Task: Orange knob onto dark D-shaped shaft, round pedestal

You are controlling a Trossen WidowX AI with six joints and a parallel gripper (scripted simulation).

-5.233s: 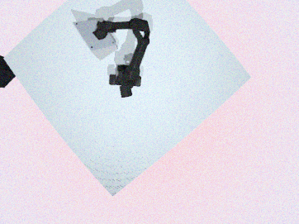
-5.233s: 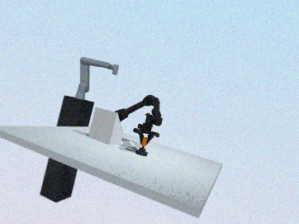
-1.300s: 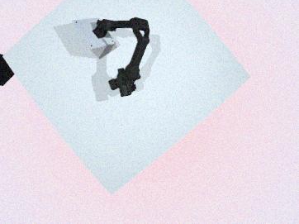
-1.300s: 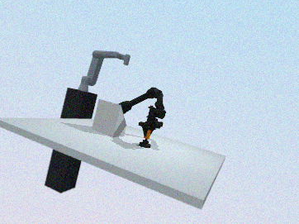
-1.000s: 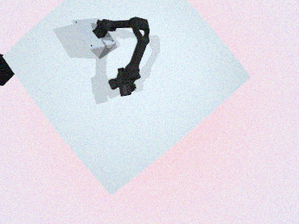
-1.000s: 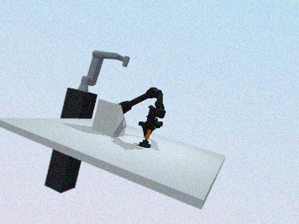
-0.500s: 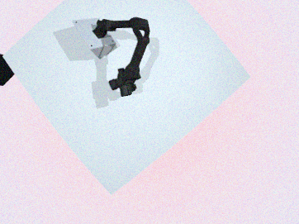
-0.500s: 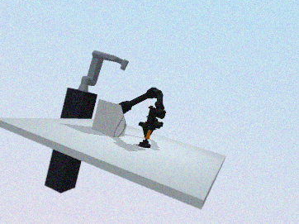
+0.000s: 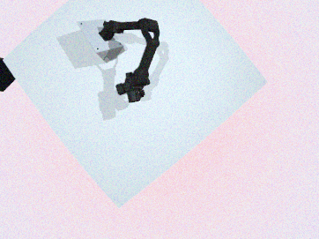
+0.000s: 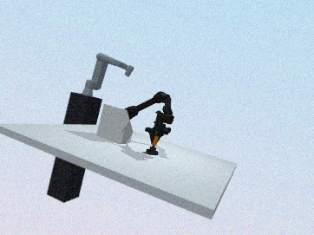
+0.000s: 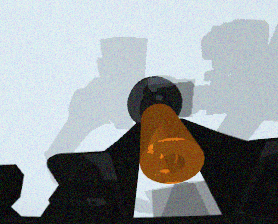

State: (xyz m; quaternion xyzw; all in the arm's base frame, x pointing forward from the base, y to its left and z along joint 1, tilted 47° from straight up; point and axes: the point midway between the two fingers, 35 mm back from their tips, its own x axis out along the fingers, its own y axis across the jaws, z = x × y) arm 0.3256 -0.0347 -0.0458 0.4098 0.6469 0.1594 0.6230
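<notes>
My gripper tip is now 2 cm below the orange knob. From my gripper tip the other things lie so: dark round pedestal: 4 cm below.
</notes>
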